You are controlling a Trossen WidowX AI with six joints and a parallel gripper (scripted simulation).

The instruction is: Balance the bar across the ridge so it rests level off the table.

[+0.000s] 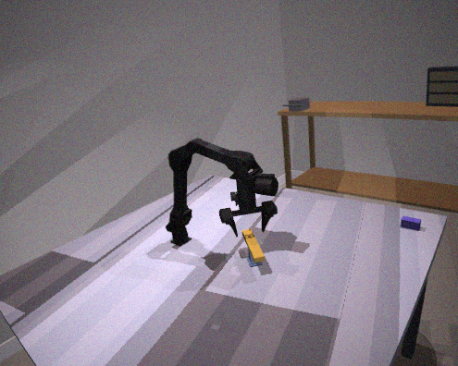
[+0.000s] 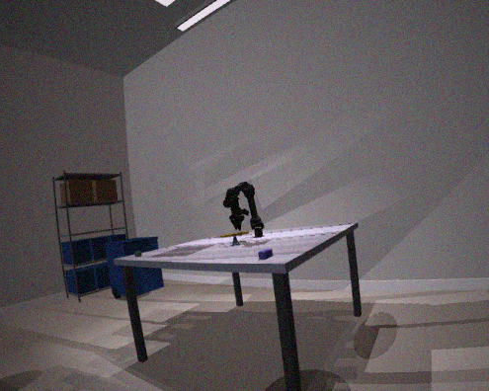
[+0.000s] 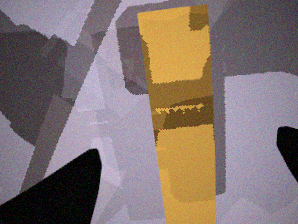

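The yellow bar lies 2 cm ahead of my gripper tip, 2 cm to the right of it and 3 cm below it. Also, from my gripper tip: purple block 42 cm ahead, 45 cm to the left, 8 cm below; then green cube 42 cm ahead, 55 cm to the right, 8 cm below.
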